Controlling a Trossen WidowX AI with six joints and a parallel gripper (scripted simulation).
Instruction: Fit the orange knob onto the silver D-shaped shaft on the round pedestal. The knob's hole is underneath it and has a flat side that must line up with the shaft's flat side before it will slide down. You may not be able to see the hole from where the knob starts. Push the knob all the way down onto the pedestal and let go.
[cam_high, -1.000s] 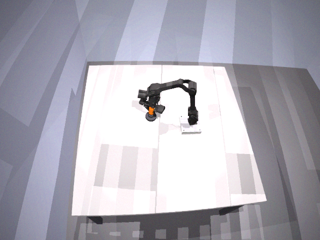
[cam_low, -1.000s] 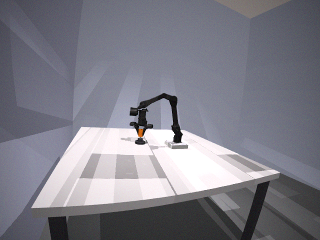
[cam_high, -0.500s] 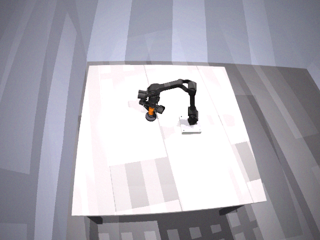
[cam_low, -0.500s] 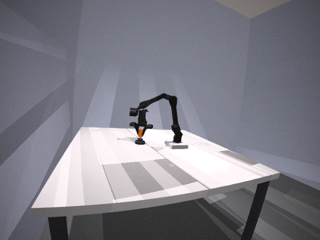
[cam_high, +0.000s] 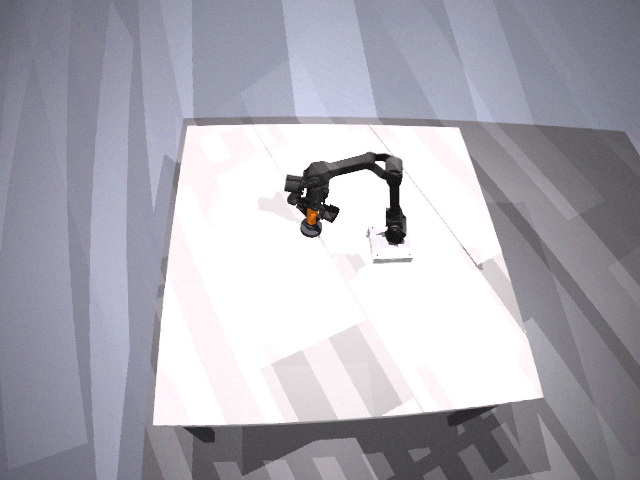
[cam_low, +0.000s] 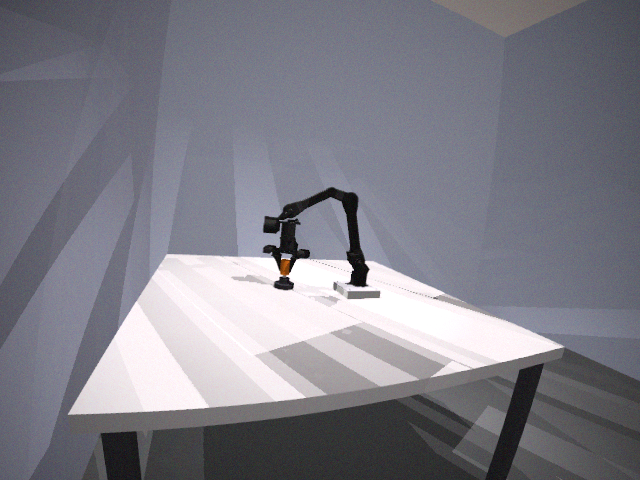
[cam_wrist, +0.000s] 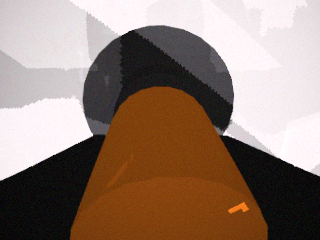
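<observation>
My gripper tip is now 30 mm below the orange knob. Round my gripper tip: pedestal: 40 mm below.
</observation>
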